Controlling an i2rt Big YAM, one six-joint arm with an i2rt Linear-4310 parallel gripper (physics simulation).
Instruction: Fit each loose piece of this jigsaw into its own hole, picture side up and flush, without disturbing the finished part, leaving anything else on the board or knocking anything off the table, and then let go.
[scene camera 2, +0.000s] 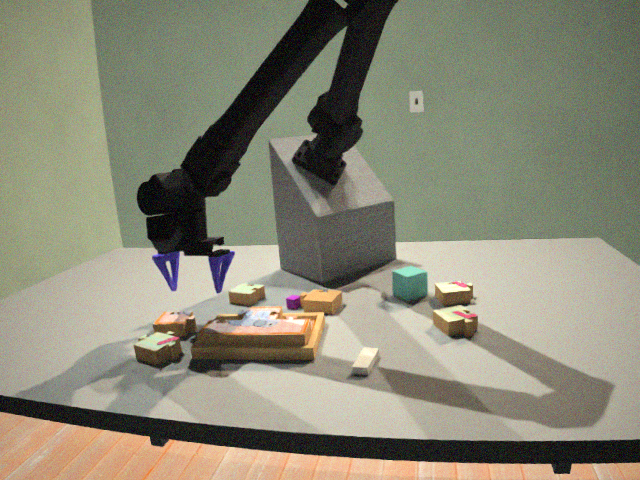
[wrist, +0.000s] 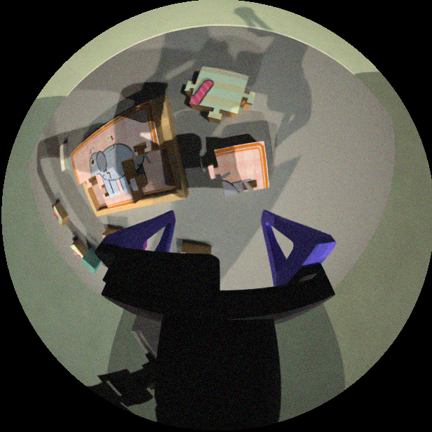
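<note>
The wooden tray (scene camera 2: 253, 354) (wrist: 179, 170) holds the joined elephant picture (scene camera 2: 281, 326) (wrist: 117, 160), with gaps near its right and lower left in the wrist view. A pink elephant corner piece (scene camera 2: 173, 322) (wrist: 245, 167) lies picture up beside the tray. A striped green piece with a red bar (scene camera 2: 155, 348) (wrist: 225, 92) lies near it. A pale green piece (scene camera 2: 247, 293) and an orange-brown piece (scene camera 2: 321, 301) lie behind the tray. My gripper (scene camera 2: 196, 290) (wrist: 217, 214) is open and empty, above the table behind the corner piece.
Two pale pieces with red marks (scene camera 2: 453, 293) (scene camera 2: 455, 321) lie at the right, near a teal cube (scene camera 2: 409, 284) (wrist: 91, 261). A small purple cube (scene camera 2: 293, 301) sits by the orange-brown piece. A white bar (scene camera 2: 365, 360) (wrist: 63, 155) lies right of the tray. A grey pedestal (scene camera 2: 356, 242) stands behind.
</note>
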